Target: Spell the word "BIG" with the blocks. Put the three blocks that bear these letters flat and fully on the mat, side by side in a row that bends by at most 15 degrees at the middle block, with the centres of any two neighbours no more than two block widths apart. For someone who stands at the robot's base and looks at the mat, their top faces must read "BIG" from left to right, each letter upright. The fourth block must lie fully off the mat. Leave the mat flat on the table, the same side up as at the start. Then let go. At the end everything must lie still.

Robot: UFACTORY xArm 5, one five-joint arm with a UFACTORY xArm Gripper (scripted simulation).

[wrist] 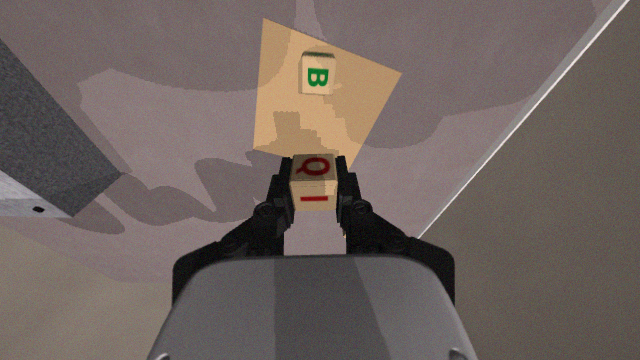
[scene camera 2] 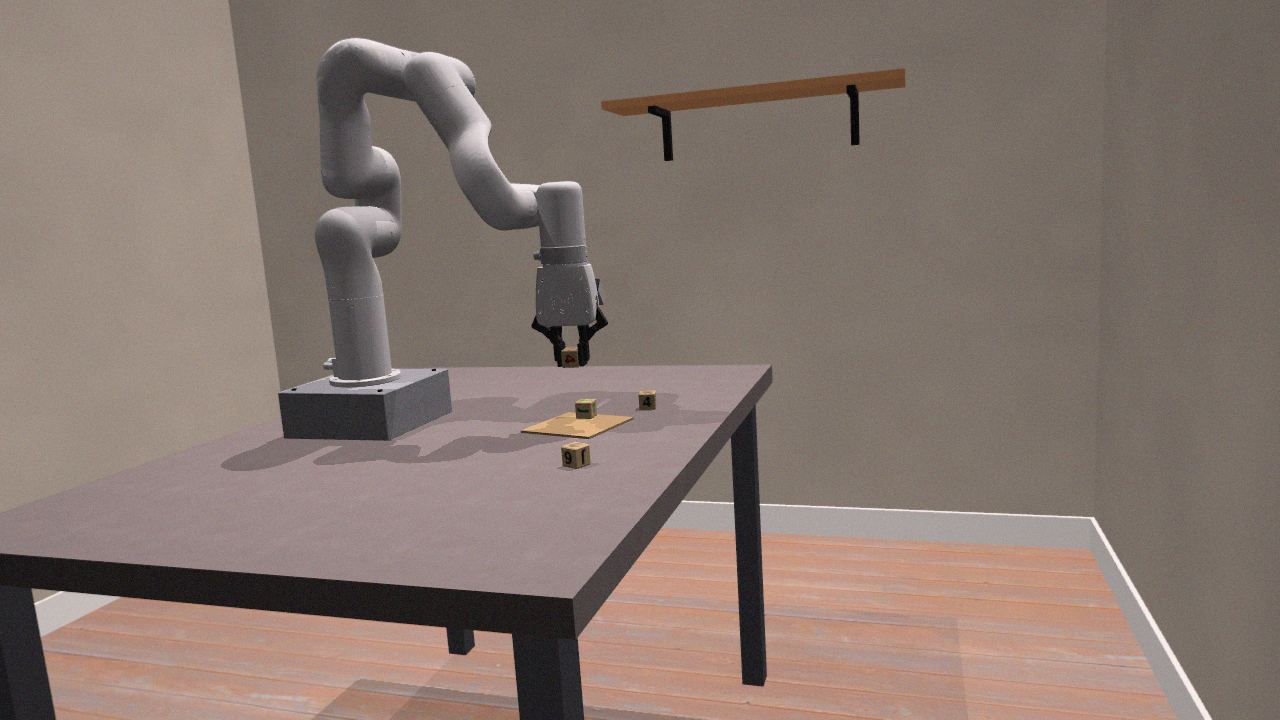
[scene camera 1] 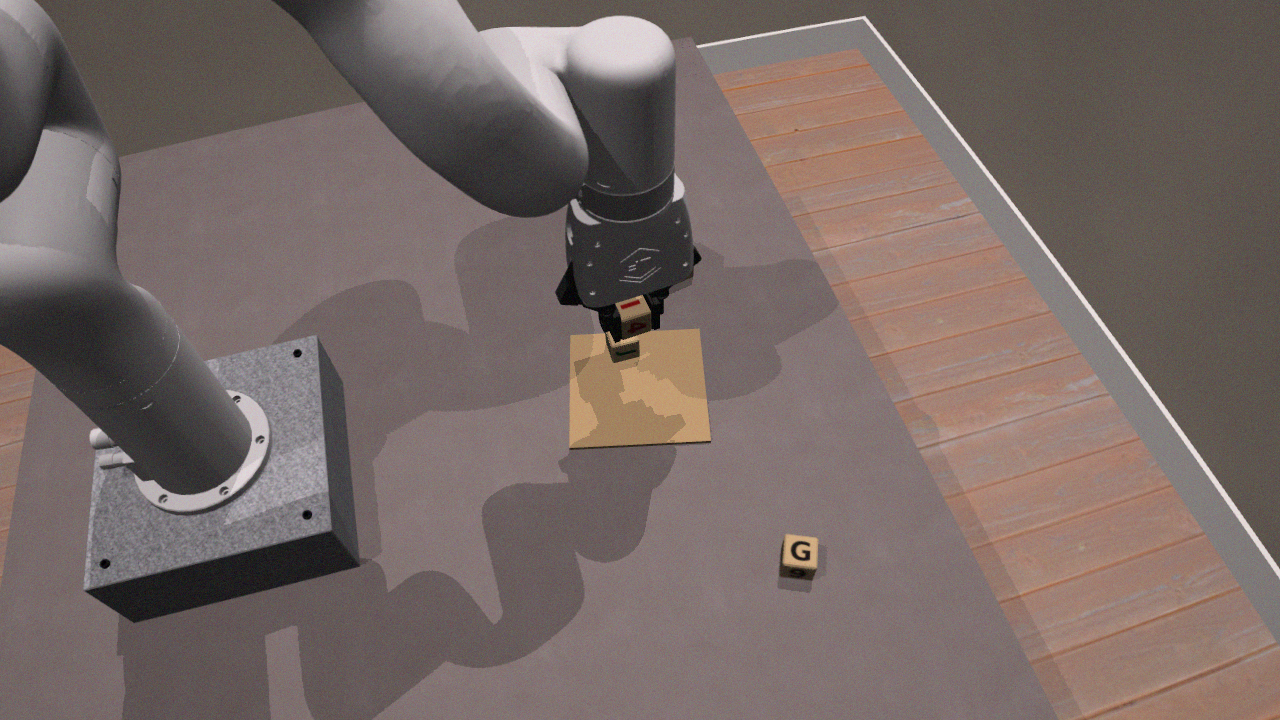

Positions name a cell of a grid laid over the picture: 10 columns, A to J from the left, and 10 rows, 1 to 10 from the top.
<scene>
In view: the gripper (scene camera 1: E5) and a tan mat (scene camera 1: F6).
The tan mat is seen too in the wrist view (wrist: E4) and in scene camera 2 (scene camera 2: E6). The gripper also shows in the wrist view (wrist: E5) and in scene camera 2 (scene camera 2: E6).
</scene>
